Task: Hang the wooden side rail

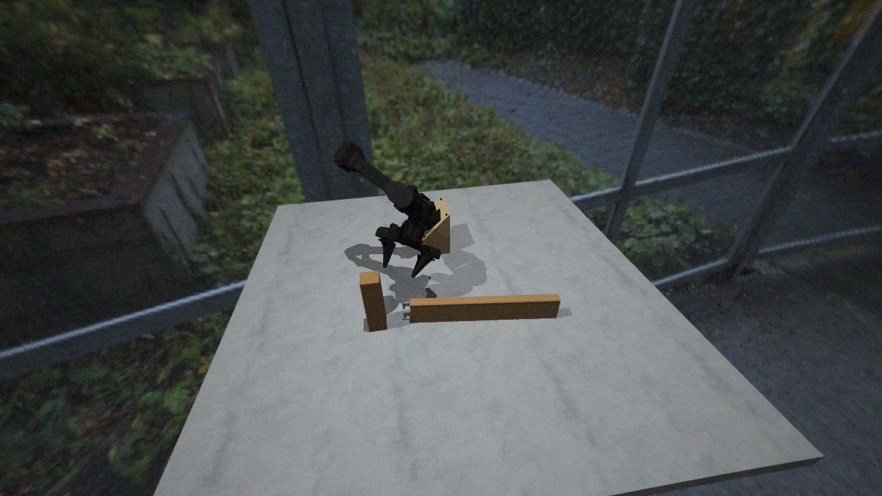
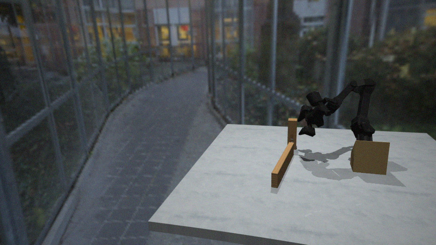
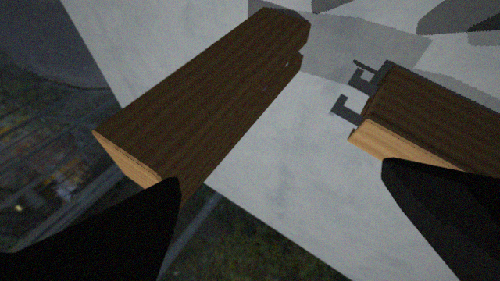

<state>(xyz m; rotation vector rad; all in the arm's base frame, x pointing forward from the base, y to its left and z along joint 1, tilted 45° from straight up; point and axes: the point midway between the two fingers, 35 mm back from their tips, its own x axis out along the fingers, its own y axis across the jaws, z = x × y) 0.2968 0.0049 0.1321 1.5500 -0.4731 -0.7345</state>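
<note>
My gripper tip is 50 mm short of the wooden headboard post, 70 mm to the left of it and 70 mm above it.
</note>
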